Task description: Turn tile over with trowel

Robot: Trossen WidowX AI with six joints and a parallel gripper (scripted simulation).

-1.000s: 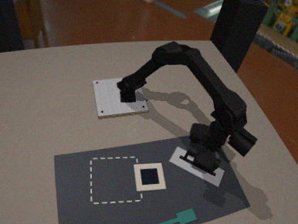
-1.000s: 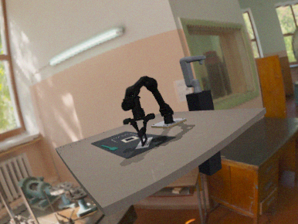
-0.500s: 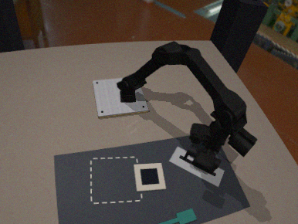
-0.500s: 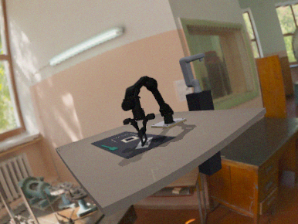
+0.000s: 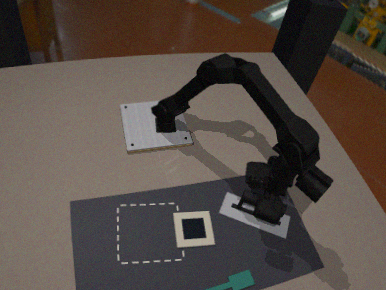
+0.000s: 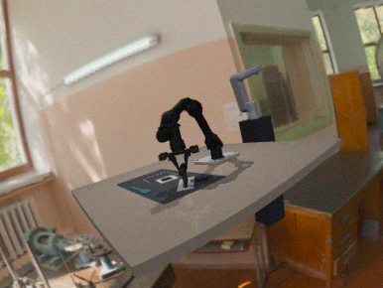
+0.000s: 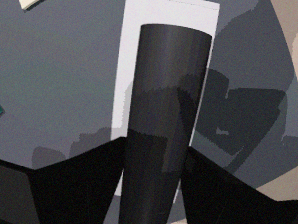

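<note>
Now: the tile 3 cm ahead of my gripper tip, 19 cm to the right of it and 6 cm below it. Round my gripper tip: dark mat: 5 cm ahead, 18 cm to the right, 8 cm below; teal strip: 19 cm ahead, 14 cm to the right, 6 cm below; trowel: 1 cm behind, 2 cm to the right, 3 cm below.
</note>
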